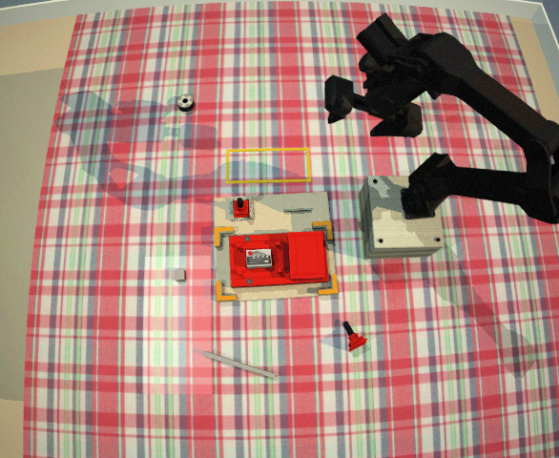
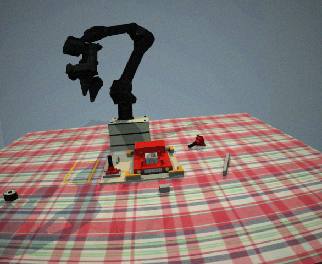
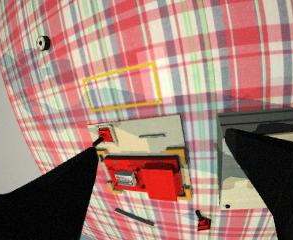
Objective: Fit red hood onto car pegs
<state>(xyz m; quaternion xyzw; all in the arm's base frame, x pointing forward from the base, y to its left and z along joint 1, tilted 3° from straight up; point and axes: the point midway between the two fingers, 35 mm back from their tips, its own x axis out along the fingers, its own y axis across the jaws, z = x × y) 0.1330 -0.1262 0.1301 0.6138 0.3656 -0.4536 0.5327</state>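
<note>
Now: gripper tip 190 mm to the right of the red hood, 170 mm above it and 100 mm short of it. The rest, counted from my gripper tip: jig (200 mm below, 170 mm to the left, 160 mm ahead); grey engine block (190 mm to the left, 190 mm ahead, 180 mm below); black wheel (330 mm ahead, 220 mm to the right, 200 mm below).
</note>
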